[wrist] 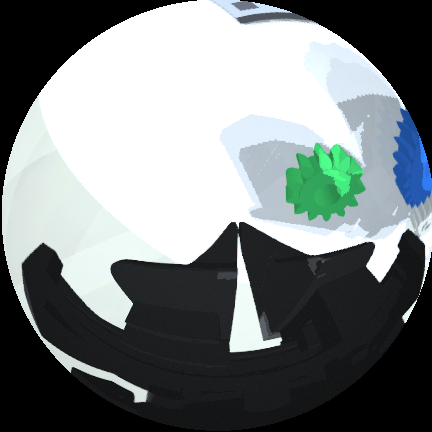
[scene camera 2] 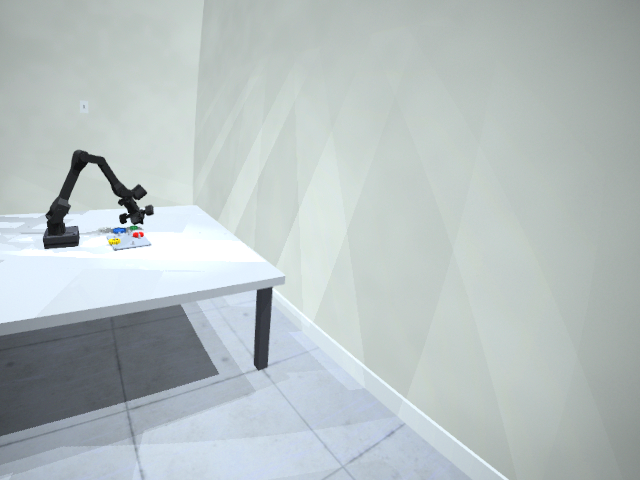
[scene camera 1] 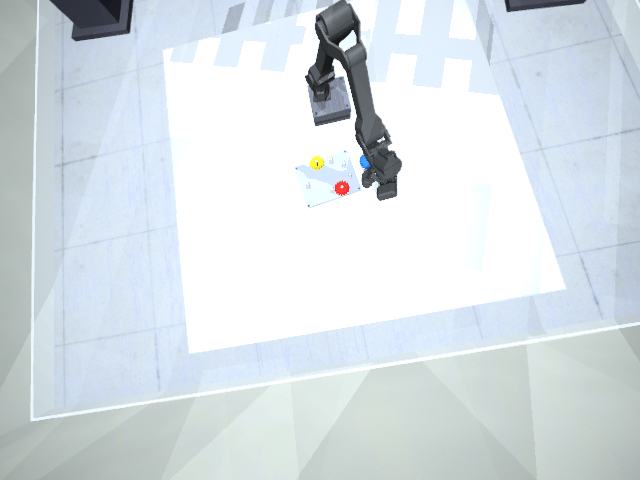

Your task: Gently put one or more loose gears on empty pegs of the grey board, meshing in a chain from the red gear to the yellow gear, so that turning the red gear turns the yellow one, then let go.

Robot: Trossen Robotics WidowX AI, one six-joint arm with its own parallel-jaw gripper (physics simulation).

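Seen in the pictures: gripper, fingertip midpoint: (wrist: 236, 227) (scene camera 2: 143, 224); arm's base, link origin: (scene camera 2: 56, 233) (scene camera 1: 321, 93).
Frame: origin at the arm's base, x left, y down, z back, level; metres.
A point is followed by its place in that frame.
The grey board (scene camera 1: 317, 197) {x -0.035, y 0.048, z -0.386 m} (scene camera 2: 124, 246) {x -0.089, y 0.048, z -0.302 m} lies on the table, with the red gear (scene camera 1: 342, 188) {x 0.059, y 0.030, z -0.365 m} (scene camera 2: 138, 234) and the yellow gear (scene camera 1: 316, 163) {x -0.032, y 0.030, z -0.261 m} (scene camera 2: 114, 241) {x -0.051, y 0.035, z -0.256 m} on it, apart from each other. Several bare pegs stand on the board. A loose green gear (scene camera 2: 133, 227) {x 0.185, y 0.040, z -0.331 m} (wrist: 327, 194) {x 0.210, y 0.046, z -0.327 m} lies beside the board, with a larger loose blue gear (scene camera 1: 364, 161) {x 0.145, y 0.039, z -0.264 m} (scene camera 2: 119, 230) {x 0.137, y 0.039, z -0.263 m} (wrist: 411, 162) near it. My gripper (scene camera 2: 136, 221) {x 0.247, y 0.040, z -0.379 m} (wrist: 236, 227) {x 0.247, y 0.040, z -0.379 m} is shut and empty above the table, its fingertips to the left of the green gear in the wrist view. In scene camera 1 the arm mostly hides the green gear.
A pale grey-white gear (scene camera 2: 104, 229) {x 0.169, y 0.040, z -0.185 m} (wrist: 425, 218) lies past the blue gear, partly cut off in the wrist view. The arm's base (scene camera 1: 330, 109) {x 0.030, y -0.002, z -0.070 m} (scene camera 2: 61, 238) {x -0.044, y 0.012, z -0.029 m} stands on the white table (scene camera 1: 258, 268) {x -0.263, y 0.056, z -0.639 m} (scene camera 2: 206, 258) {x -0.278, y 0.056, z -0.654 m}, close to the board.
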